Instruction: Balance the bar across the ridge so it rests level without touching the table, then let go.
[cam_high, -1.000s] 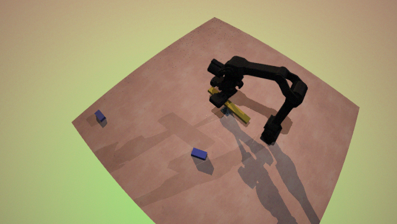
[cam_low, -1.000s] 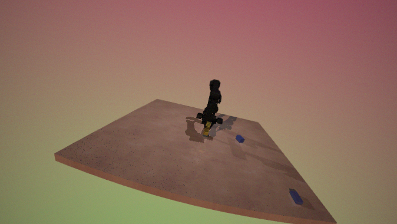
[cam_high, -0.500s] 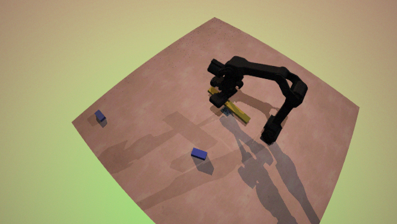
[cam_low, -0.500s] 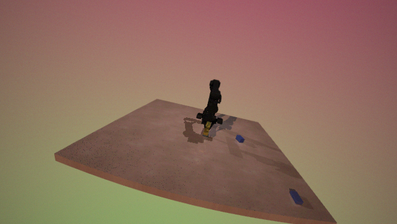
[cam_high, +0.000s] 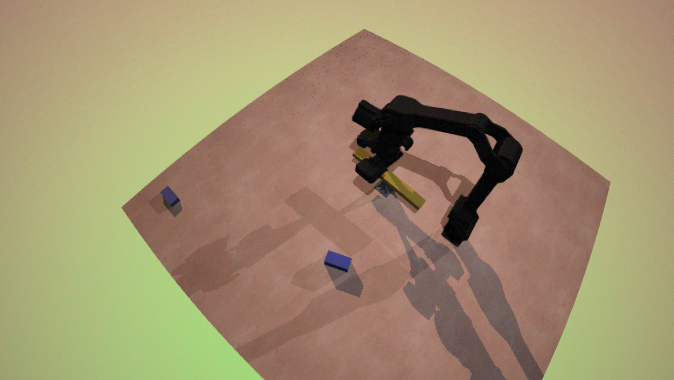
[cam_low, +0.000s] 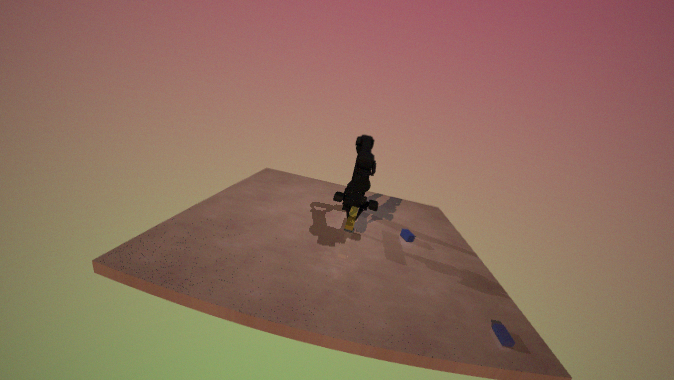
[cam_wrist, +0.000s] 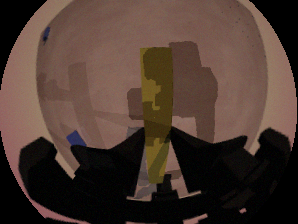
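My gripper tip is 30 mm past the yellow bar.
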